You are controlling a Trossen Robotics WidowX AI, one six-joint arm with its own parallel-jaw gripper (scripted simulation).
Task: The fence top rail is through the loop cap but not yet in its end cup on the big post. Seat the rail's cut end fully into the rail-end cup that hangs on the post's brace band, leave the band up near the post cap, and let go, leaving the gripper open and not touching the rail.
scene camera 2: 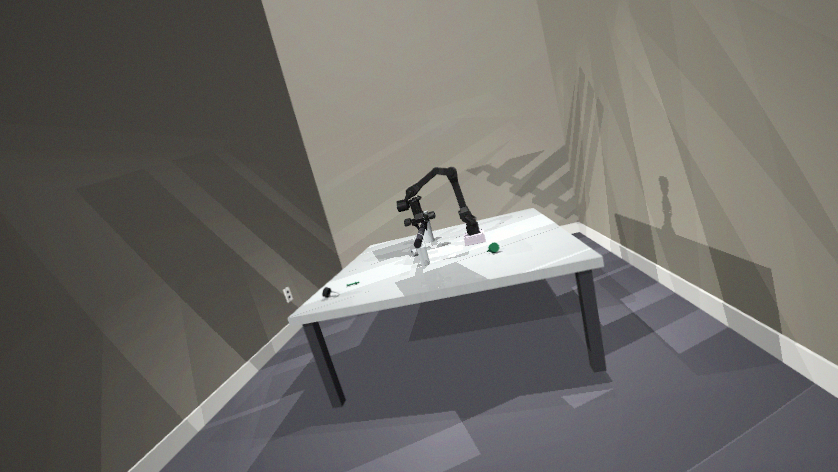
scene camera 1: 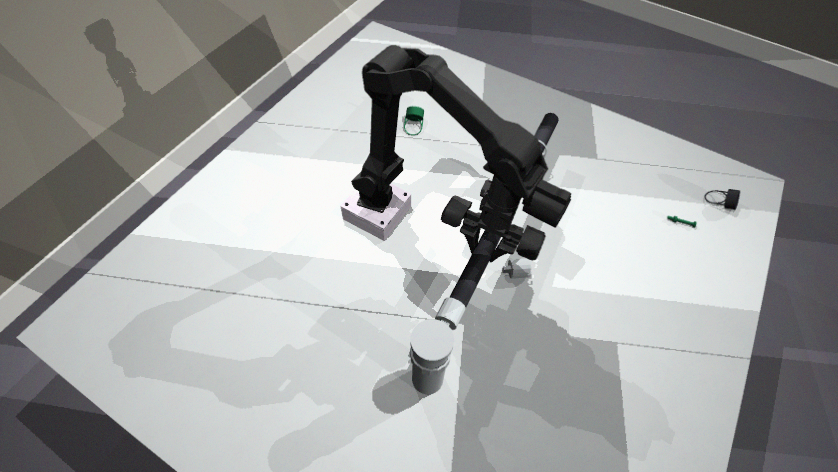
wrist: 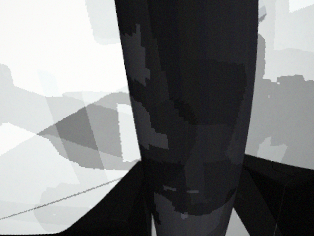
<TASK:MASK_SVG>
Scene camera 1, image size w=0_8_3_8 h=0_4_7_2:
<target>my gripper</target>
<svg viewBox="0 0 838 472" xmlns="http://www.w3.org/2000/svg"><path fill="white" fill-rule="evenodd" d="M441 215L441 221L452 227L459 227L462 219L464 219L460 233L464 234L471 254L478 244L480 230L484 229L503 237L495 249L490 263L505 254L514 254L515 250L522 257L532 261L537 260L546 239L545 232L527 225L524 231L524 228L512 224L519 205L514 208L503 208L494 204L488 197L491 180L487 179L480 192L480 196L483 197L479 210L482 211L481 213L469 210L472 202L456 195L451 197Z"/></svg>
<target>top rail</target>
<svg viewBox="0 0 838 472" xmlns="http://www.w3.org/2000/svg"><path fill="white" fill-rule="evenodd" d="M486 230L483 232L449 297L460 301L465 308L501 239L500 236ZM554 113L547 113L534 135L537 140L541 141L541 153L545 149L542 143L548 144L559 121L558 116Z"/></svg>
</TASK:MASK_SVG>
